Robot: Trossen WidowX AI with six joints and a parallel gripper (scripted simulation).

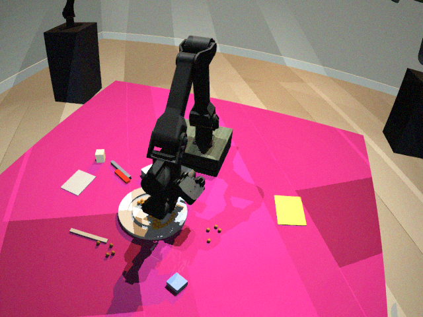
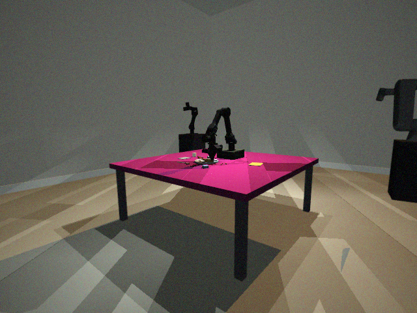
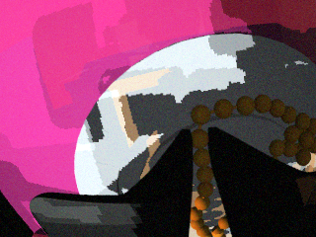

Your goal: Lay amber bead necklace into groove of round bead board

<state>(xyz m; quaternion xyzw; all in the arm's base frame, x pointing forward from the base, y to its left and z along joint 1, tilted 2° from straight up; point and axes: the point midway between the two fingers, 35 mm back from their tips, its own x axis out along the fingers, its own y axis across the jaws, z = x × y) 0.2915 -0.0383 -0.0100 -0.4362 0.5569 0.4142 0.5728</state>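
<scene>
Now: gripper tip 5 cm to the left of the round bead board and 1 cm above it. The rest, counted from my gripper tip: white block (15 cm behind, 11 cm to the right); blue block (22 cm ahead, 7 cm to the left, 1 cm below); red-handled tool (20 cm to the right, 13 cm behind, 1 cm below).
</scene>
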